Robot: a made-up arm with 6 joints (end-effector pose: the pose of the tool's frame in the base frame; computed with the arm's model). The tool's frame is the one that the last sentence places. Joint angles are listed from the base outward.
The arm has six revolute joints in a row. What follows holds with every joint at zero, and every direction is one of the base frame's.
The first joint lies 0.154 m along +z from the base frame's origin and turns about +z.
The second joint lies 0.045 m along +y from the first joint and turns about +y.
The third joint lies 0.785 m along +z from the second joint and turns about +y.
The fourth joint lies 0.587 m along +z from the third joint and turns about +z.
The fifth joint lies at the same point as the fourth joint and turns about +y.
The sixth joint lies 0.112 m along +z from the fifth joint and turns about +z.
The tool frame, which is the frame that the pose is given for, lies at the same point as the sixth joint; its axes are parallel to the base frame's.
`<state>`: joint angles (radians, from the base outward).
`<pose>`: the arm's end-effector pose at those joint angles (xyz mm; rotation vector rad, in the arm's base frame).
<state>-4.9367 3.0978 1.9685 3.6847 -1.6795 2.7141</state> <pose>-204.9 -437.2 -341.6 -0.7211 -0.1420 0.9461</pose>
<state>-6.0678 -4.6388 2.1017 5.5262 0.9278 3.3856</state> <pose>352.8 60.2 -404.9 1.8815 0.9901 -1.7116</pose>
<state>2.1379 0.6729 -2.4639 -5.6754 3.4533 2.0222</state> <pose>-35.7 8.8 635.4 0.5632 -2.0708 -2.0502</pose>
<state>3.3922 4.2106 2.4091 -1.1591 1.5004 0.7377</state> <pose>421.3 167.1 323.2 -1.6345 1.2914 1.8955</pose>
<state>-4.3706 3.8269 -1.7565 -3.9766 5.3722 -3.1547</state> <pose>2.6 54.2 -820.0 -2.3010 0.8894 -0.3628</pose>
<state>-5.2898 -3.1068 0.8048 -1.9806 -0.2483 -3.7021</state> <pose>-360.4 -424.5 -1086.8 0.3244 -2.2333 0.6333</pose>
